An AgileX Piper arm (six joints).
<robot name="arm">
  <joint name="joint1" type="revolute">
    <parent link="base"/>
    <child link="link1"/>
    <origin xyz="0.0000 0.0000 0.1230" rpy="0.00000 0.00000 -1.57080"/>
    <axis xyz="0 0 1"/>
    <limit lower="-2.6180" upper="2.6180"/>
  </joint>
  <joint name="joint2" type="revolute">
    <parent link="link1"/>
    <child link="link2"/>
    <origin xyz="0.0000 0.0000 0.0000" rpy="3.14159 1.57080 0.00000"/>
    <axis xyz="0 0 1"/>
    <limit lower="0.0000" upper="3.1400"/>
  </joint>
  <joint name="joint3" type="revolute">
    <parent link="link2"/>
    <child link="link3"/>
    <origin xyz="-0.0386 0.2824 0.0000" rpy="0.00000 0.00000 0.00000"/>
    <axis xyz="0 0 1"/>
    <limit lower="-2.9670" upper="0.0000"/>
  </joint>
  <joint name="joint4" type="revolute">
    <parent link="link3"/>
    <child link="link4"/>
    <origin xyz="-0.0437 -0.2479 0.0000" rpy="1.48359 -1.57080 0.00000"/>
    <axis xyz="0 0 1"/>
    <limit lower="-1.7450" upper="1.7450"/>
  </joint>
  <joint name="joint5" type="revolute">
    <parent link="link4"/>
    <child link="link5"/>
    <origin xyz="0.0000 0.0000 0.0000" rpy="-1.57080 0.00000 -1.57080"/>
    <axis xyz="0 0 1"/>
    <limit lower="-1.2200" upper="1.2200"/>
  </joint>
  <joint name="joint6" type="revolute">
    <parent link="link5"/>
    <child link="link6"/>
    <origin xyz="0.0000 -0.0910 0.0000" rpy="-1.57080 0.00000 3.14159"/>
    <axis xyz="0 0 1"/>
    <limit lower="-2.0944" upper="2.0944"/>
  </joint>
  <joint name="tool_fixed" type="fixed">
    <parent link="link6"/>
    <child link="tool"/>
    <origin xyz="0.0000 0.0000 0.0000" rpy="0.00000 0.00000 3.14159"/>
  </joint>
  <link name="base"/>
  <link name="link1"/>
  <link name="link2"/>
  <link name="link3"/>
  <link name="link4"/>
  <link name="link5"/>
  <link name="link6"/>
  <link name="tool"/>
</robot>
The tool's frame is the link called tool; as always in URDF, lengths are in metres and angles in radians.
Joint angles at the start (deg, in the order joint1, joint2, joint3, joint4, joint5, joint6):
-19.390, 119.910, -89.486, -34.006, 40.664, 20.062
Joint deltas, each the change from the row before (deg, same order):
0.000, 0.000, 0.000, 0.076, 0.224, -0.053
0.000, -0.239, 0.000, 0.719, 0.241, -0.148
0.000, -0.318, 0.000, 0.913, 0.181, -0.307
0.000, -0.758, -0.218, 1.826, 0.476, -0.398
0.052, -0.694, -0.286, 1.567, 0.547, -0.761
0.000, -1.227, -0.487, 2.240, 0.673, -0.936
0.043, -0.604, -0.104, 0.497, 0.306, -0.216
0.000, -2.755, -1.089, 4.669, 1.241, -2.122
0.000, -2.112, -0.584, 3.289, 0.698, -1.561
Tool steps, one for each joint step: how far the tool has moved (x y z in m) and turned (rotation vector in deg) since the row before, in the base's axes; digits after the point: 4 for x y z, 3 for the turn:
-0.0003, 0.0000, -0.0001, 0.060, 0.196, -0.103
-0.0006, 0.0007, 0.0014, 0.502, -0.160, -0.307
-0.0006, 0.0009, 0.0019, 0.593, -0.268, -0.223
-0.0009, 0.0017, 0.0059, 1.161, -0.867, -0.651
-0.0006, 0.0018, 0.0058, 0.848, -0.566, -0.188
-0.0012, 0.0023, 0.0105, 1.172, -1.283, -0.353
-0.0009, 0.0010, 0.0048, 0.176, -0.452, -0.081
-0.0033, 0.0055, 0.0239, 2.366, -3.067, -0.199
-0.0034, 0.0046, 0.0174, 1.637, -2.337, 0.195

